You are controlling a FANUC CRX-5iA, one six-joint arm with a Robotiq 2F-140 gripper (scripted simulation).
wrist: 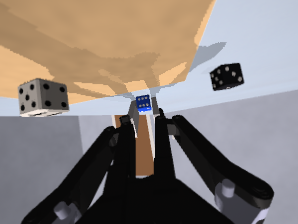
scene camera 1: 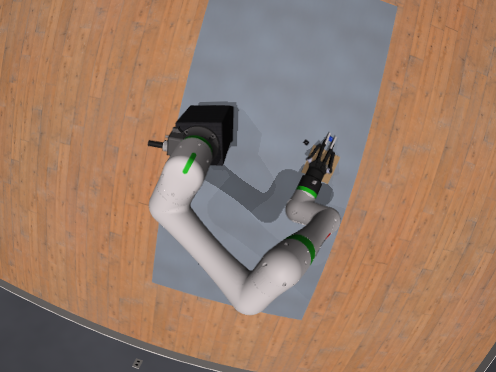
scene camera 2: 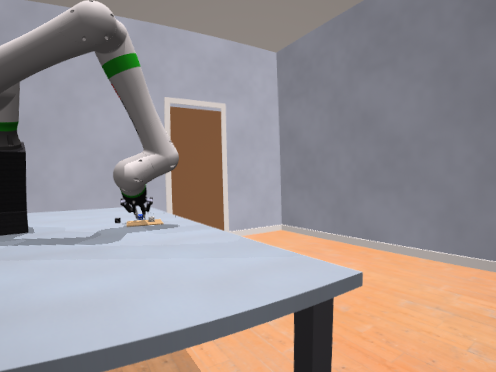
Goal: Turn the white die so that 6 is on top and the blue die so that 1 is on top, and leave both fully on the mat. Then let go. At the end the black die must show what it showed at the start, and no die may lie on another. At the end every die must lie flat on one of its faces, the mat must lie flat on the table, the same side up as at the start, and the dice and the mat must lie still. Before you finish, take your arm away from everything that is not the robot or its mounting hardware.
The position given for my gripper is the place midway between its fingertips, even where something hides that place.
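Note:
There is my gripper [wrist: 144, 106], and I can see a tan mat [wrist: 96, 56] as well. I also see a black die [wrist: 226, 76].

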